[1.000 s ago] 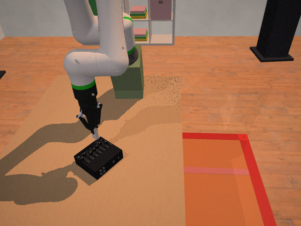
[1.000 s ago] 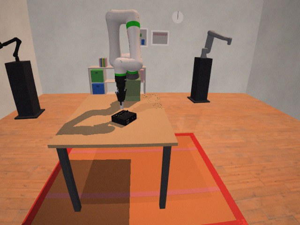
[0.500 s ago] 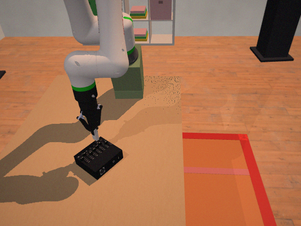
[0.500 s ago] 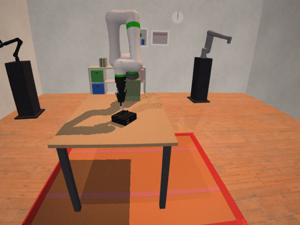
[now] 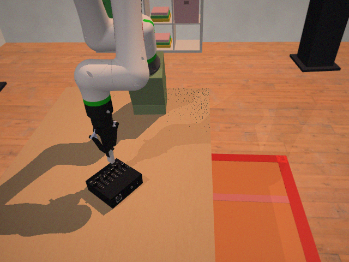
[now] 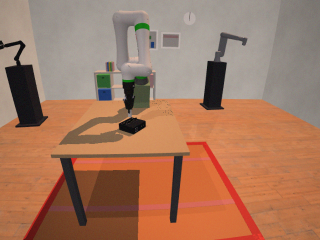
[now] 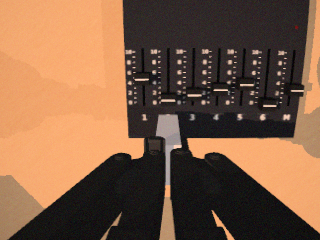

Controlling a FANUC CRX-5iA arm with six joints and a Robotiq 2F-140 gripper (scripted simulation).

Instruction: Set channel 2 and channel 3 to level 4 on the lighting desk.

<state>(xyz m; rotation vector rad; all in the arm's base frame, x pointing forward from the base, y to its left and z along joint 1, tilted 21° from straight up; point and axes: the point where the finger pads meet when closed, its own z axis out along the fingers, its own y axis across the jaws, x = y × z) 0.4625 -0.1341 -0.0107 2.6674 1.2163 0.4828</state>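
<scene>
The channel 2 fader cap is 4 cm below my hand, 2 cm to the left of it and 2 cm ahead of it. Round my hand: channel 1 fader cap: 5 cm to the left, 4 cm below, 1 cm ahead; channel 6 fader cap: 8 cm ahead, 4 cm to the right, 4 cm below; channel 3 fader cap: 4 cm below, 4 cm ahead, 1 cm to the left.
</scene>
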